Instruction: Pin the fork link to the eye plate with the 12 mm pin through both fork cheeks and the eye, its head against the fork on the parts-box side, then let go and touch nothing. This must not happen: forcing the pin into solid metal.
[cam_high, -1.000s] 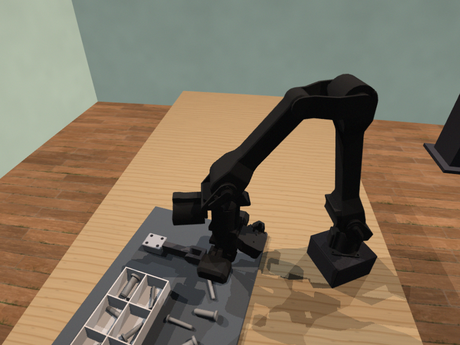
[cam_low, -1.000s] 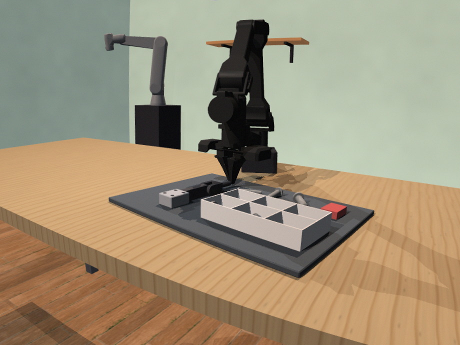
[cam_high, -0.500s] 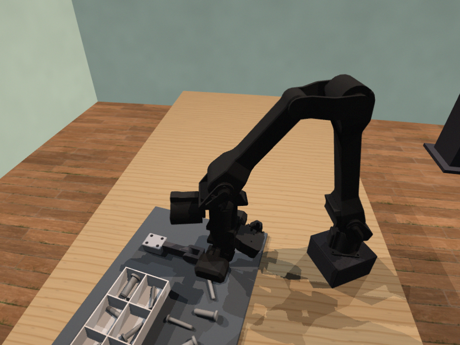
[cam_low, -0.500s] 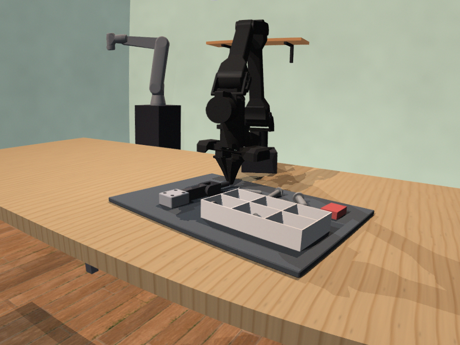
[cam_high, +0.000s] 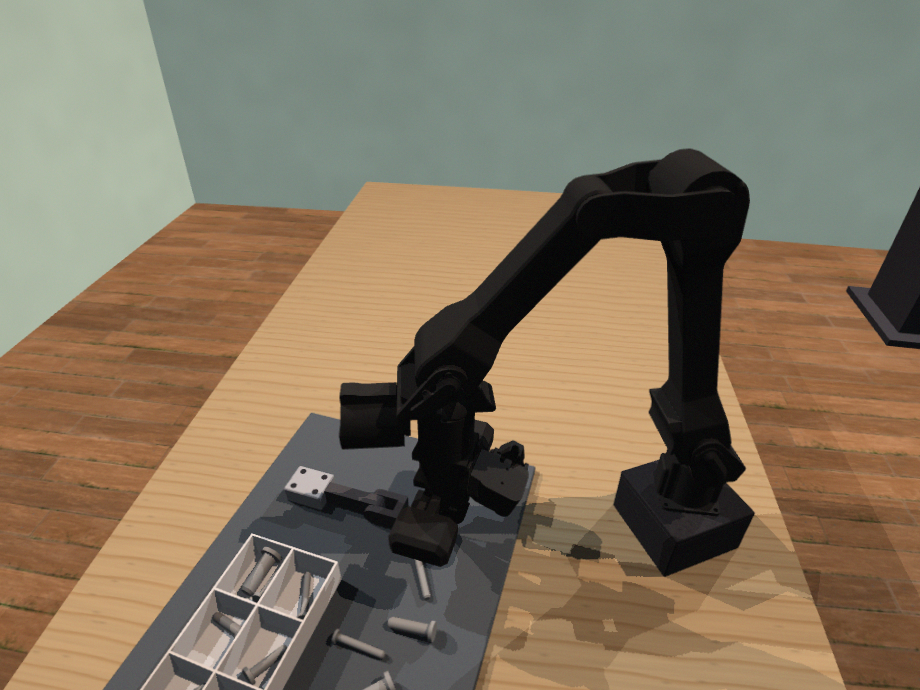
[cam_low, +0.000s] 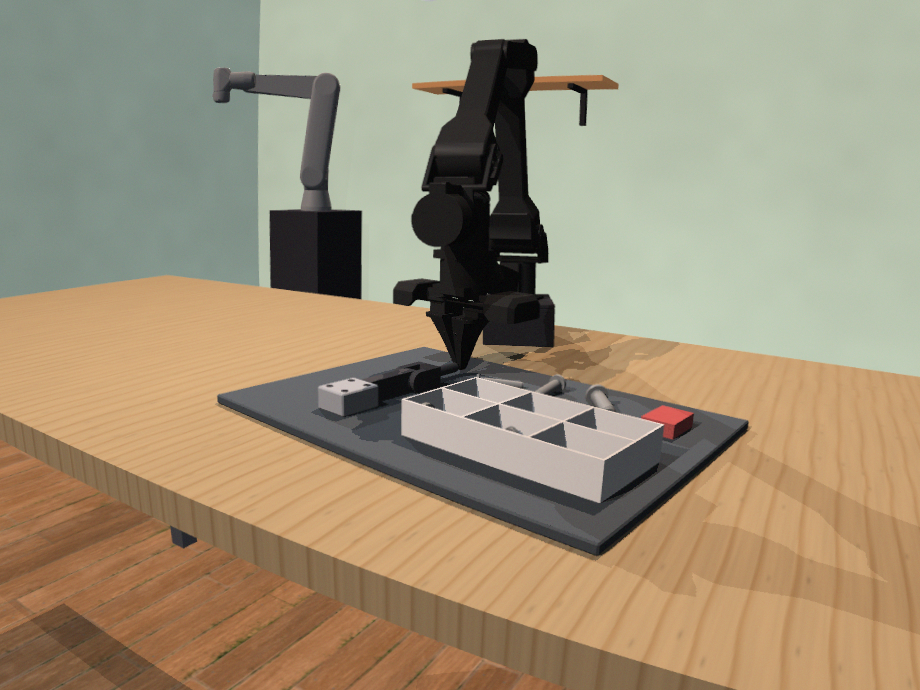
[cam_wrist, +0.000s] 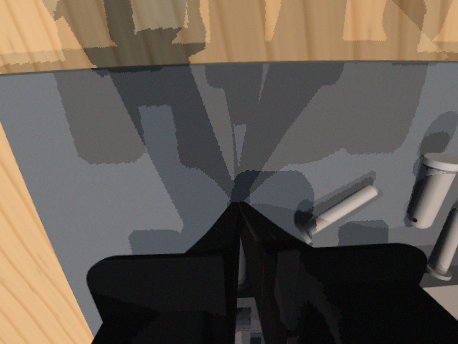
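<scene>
Right now the thick pin is 10 mm ahead of my hand, 120 mm to the left of it and 30 mm below it. Also, from my hand: grey mounting block (180 mm ahead, 30 mm to the right, 20 mm below); dark bar (100 mm ahead, 20 mm to the right, 30 mm below); dark mat (100 mm ahead, 90 mm to the left, 50 mm below).
</scene>
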